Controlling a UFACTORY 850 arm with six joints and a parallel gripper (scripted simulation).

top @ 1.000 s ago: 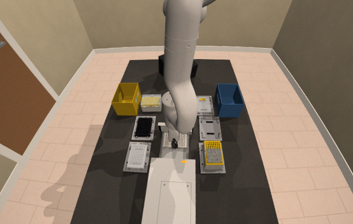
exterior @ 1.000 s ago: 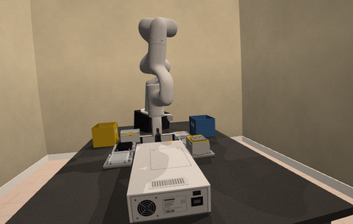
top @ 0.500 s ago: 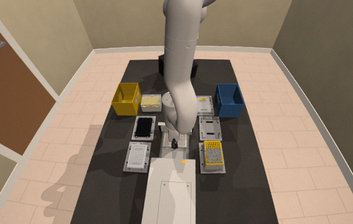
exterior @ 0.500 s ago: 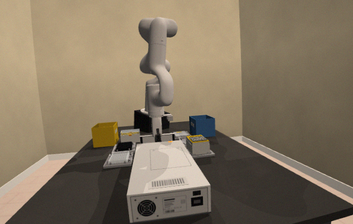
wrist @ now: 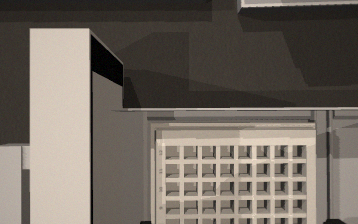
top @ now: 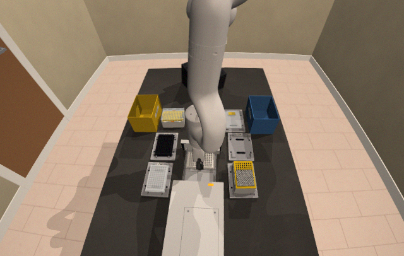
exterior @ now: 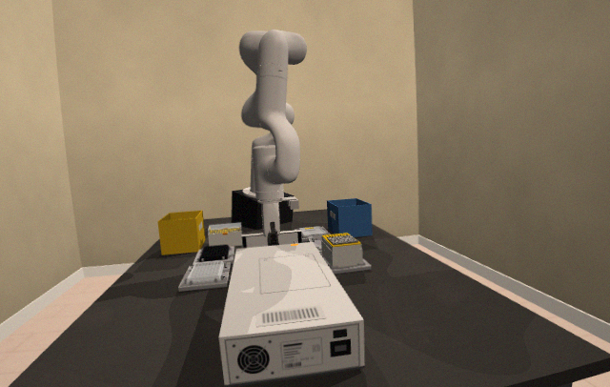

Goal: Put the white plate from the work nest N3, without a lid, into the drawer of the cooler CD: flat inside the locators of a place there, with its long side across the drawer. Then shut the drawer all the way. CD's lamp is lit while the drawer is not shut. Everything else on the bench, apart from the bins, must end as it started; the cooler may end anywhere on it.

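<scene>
Now: the white well plate 10 mm below my hand. The rest, counted from my hand: yellow tip box: 190 mm to the left, 60 mm ahead, 20 mm above; then cooler CD: 190 mm ahead, 20 mm to the left, 10 mm above; then drawer: 30 mm ahead.
</scene>
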